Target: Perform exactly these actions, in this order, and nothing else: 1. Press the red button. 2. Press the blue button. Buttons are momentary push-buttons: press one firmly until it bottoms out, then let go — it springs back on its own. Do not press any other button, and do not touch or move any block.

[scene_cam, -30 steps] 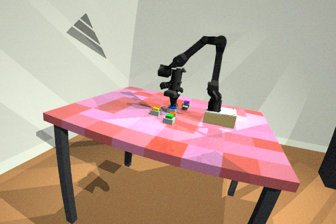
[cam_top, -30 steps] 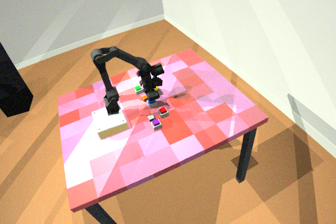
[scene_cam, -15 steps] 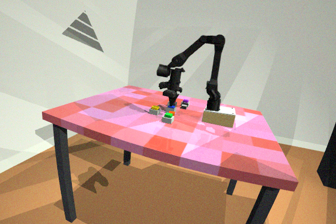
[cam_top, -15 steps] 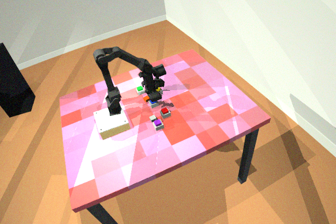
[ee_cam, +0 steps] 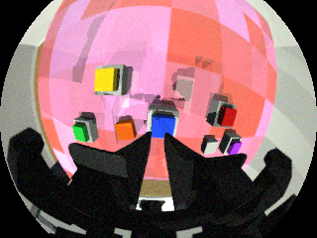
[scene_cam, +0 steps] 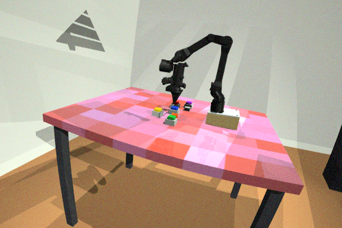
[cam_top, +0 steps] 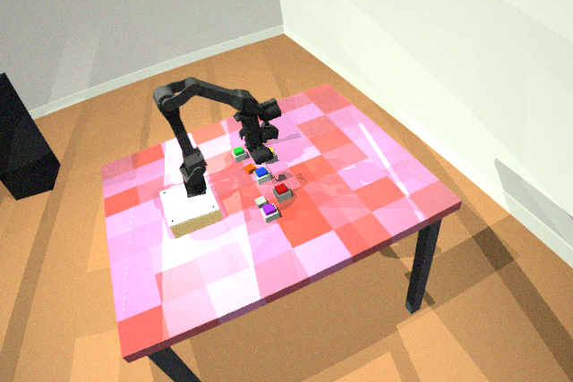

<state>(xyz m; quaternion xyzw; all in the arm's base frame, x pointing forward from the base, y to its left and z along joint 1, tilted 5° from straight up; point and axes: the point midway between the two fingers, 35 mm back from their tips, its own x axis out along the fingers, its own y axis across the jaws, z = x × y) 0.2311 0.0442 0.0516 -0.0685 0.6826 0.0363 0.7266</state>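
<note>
My gripper tip is 30 mm above the blue button and 10 mm to the left of it. The rest, counted from my gripper tip: small orange block 60 mm below, 50 mm to the left, 40 mm behind; yellow button 90 mm to the left, 50 mm ahead, 30 mm below; red button 120 mm to the right, 40 mm ahead, 30 mm below.
</note>
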